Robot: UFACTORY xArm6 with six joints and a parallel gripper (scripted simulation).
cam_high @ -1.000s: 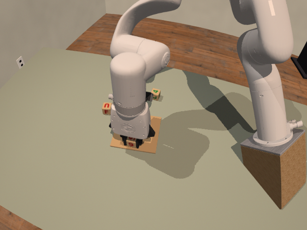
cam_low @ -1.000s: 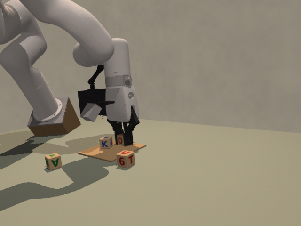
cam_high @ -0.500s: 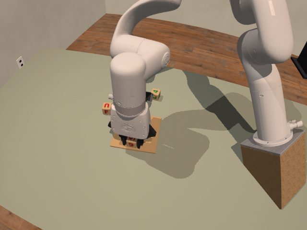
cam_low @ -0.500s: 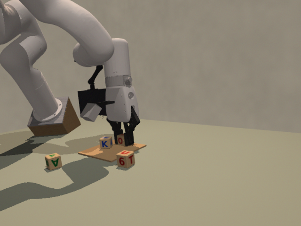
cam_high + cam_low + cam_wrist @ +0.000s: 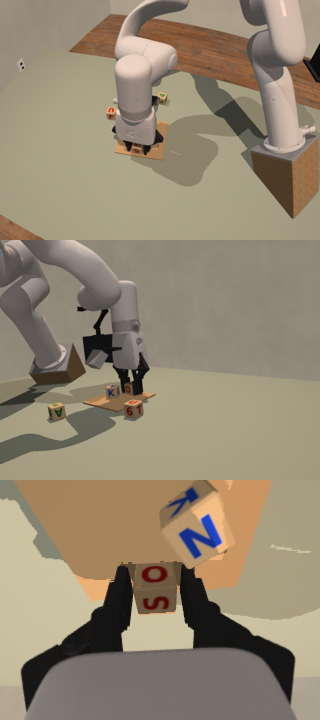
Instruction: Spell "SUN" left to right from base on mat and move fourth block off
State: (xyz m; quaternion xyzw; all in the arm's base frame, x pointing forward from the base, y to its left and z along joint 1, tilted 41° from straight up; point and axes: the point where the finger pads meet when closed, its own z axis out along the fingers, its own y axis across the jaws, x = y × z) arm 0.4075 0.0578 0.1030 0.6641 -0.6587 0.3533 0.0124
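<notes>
Right now my hand is 10 mm above the S block. Also, from my hand: U block (100 mm ahead, 120 mm to the right, 10 mm below); then tan mat (10 mm behind, 50 mm to the right, 20 mm below); then N block (30 mm behind, 40 mm to the right, 10 mm below).
</notes>
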